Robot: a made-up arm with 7 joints. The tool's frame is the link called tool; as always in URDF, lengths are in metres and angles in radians.
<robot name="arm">
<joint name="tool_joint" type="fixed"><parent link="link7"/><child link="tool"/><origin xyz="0 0 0"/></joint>
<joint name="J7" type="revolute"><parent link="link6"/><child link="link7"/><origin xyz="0 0 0"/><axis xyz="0 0 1"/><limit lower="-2.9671" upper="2.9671" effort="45" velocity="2.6"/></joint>
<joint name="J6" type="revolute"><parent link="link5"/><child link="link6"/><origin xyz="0 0 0"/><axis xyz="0 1 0"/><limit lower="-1.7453" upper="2.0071" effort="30" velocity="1.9"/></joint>
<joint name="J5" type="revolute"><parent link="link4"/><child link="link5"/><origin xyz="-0.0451 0 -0.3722"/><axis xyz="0 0 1"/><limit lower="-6.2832" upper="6.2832" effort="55" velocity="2.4"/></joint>
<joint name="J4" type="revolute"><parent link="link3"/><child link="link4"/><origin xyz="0.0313 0 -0.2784"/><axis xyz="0 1 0"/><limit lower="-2.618" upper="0.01" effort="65" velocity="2.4"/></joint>
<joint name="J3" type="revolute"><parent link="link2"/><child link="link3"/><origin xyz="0 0 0"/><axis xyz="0 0 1"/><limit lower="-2.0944" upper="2.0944" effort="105" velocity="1.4"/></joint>
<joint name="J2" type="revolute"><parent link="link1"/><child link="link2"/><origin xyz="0 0 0"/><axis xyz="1 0 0"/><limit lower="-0.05" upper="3.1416" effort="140" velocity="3"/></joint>
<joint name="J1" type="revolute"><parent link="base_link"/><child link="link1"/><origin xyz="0 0 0"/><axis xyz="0 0.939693 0.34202"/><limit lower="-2.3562" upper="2.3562" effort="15" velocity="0.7"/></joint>
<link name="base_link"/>
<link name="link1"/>
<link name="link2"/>
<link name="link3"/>
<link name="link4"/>
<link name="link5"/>
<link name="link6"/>
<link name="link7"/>
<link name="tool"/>
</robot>
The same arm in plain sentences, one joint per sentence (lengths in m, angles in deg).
The arm has seven revolute joints in a row. What follows holds with every joint at zero, and every direction is one of the base frame's. Joint 1 lies at the same point as the base frame's origin and turns about the direction (0, 0.9397, 0.342), from -135 to 135 deg. Joint 2 lies at the same point as joint 1 and turns about +x, from -2.86 to 180 deg. Joint 3 lies at the same point as joint 2 and turns about +z, from -120 to 120 deg. Joint 4 lies 0.0313 m along +x and 0.2784 m along -z from joint 3 and turns about +y, from -150 to 0.57 deg. Joint 5 lies 0.0451 m along -x and 0.3722 m along -z from joint 4 and turns about +z, from -360 to 360 deg. Joint 6 lies at the same point as joint 5 and turns about +y, from -100 to 115 deg. Joint 7 lies at the same point as joint 6 and turns about +z, from -170 to 170 deg. The tool frame, which is the frame that the pose is given for, lies at the same point as joint 7; its axes are parallel to the base frame's.
